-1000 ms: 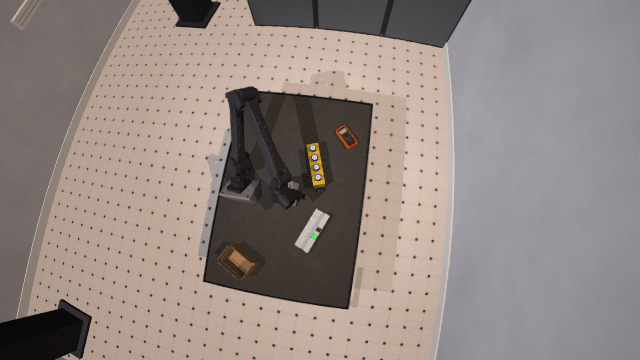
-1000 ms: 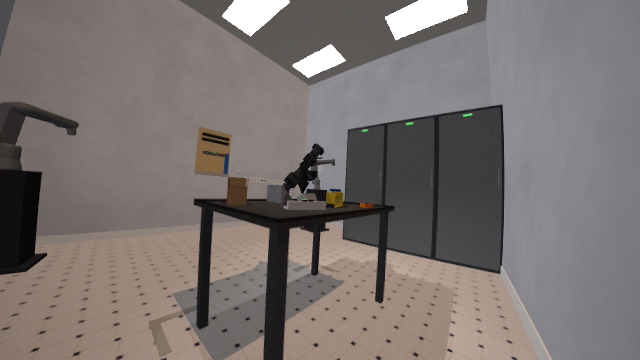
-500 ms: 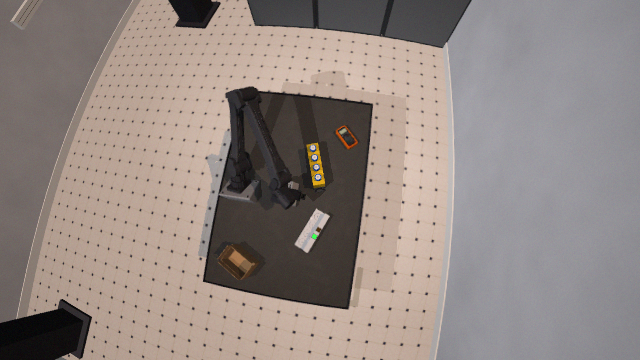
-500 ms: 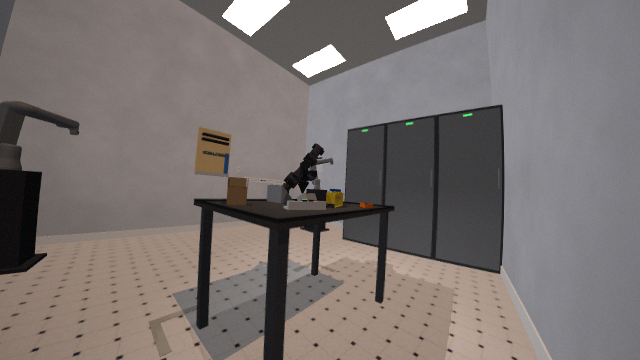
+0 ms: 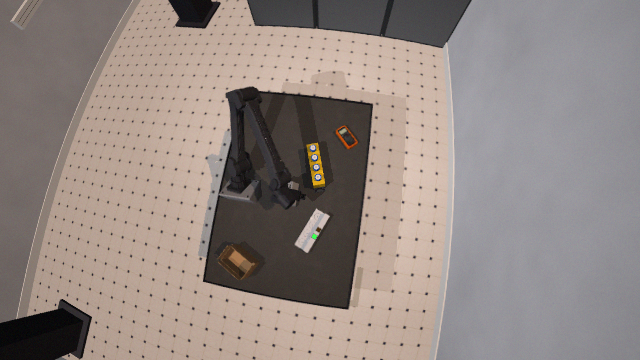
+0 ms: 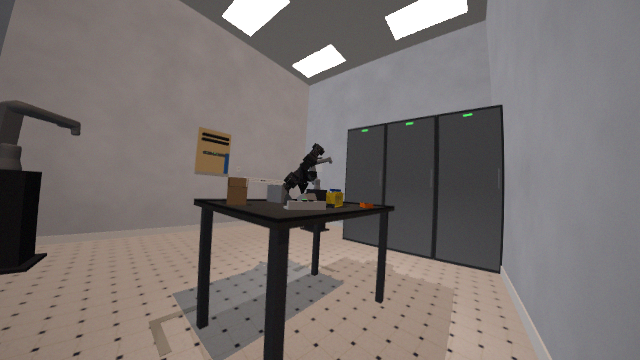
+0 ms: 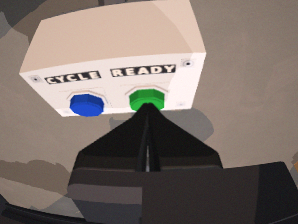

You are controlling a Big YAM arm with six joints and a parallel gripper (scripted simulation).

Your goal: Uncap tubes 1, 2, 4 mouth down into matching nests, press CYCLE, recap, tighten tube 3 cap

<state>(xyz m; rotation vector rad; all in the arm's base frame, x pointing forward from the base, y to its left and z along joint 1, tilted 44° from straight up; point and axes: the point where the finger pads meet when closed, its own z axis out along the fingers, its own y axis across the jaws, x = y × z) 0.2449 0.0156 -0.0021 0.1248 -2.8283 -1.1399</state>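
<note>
Right now the green key is 20 mm below my hand. Also, from my hand: blue key (50 mm to the left, 20 mm below); grey key housing (30 mm to the left, 30 mm below, 20 mm ahead); cardboard box (380 mm to the right, 120 mm behind, 20 mm below).
</note>
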